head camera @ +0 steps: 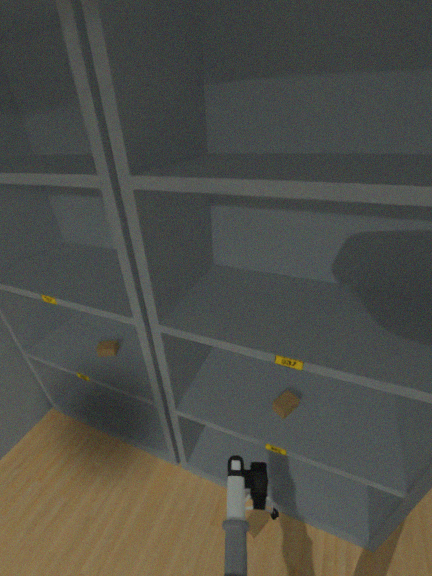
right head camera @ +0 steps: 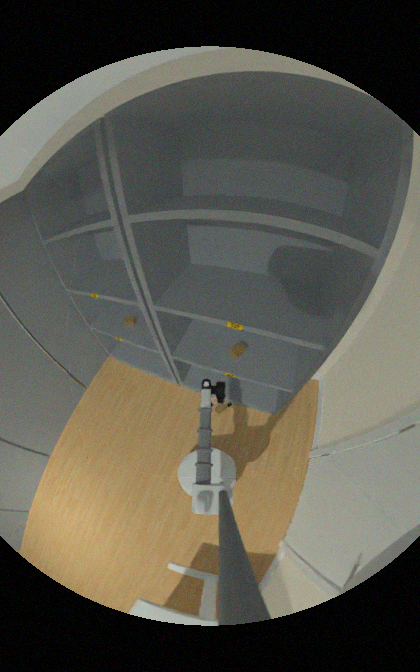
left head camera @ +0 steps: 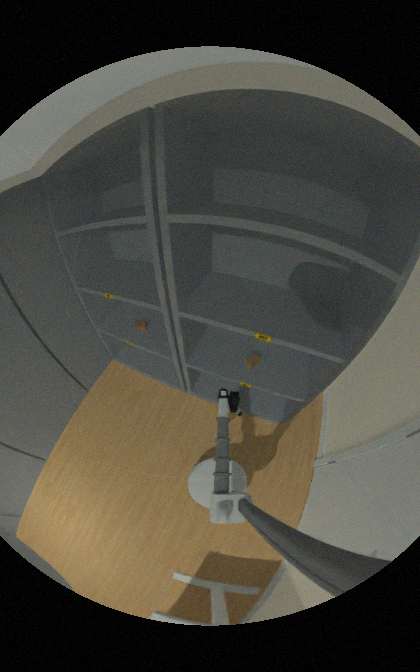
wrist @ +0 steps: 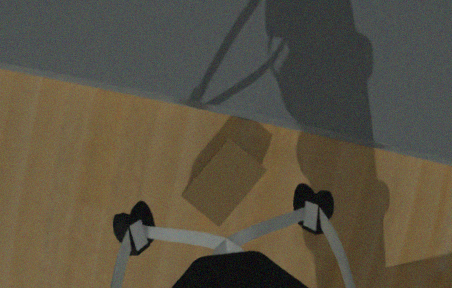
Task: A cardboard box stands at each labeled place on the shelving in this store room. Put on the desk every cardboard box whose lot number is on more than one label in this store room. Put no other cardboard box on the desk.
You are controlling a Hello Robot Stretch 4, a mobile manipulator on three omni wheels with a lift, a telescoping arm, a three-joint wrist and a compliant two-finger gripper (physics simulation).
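Places are measured from the robot's base along level axes (x ahead, y left, z up), in centimetres.
Pixels of known places: gripper, fingertip midpoint: point(head camera: 256, 515) point(wrist: 223, 210).
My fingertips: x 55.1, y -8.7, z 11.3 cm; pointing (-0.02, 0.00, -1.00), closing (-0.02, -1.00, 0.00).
Observation:
Ahead of a thing's pixels: the offset from my fingertips to its top centre. "spot": to the spot under its first point.
A cardboard box @(dy -0.4, dx +1.1, dz -9.0 cm) point(wrist: 224, 182) point(head camera: 258, 522) point(right head camera: 221, 409) lies on the floor at the shelving's front edge. My gripper point(wrist: 223, 210) point(head camera: 261, 504) point(right head camera: 221, 404) is open above it, fingertips apart on either side of the box's near end in the wrist view. A second box @(dy -11.5, dx +24.1, dz +44.3 cm) point(head camera: 286, 404) point(left head camera: 253, 360) point(right head camera: 237, 350) stands on a low shelf of the right bay. A third box @(dy +75.6, dx +54.1, dz +44.3 cm) point(head camera: 107, 348) point(left head camera: 141, 325) point(right head camera: 130, 321) stands in the left bay. A yellow label @(spot: dy -5.9, dx +8.0, dz +83.5 cm) point(head camera: 288, 362) point(left head camera: 263, 337) point(right head camera: 235, 326) seems to end in 37; the other labels are too blurred to read. No desk top shows.
The grey shelving's double upright @(spot: dy +38.6, dx +26.2, dz +106.2 cm) point(head camera: 135, 260) divides the two bays. Beige wall point(left head camera: 370, 380) stands to the right, and grey wall point(left head camera: 30, 280) to the left. A pale T-shaped frame point(left head camera: 218, 602) stands on the floor point(left head camera: 125, 500) behind my base.

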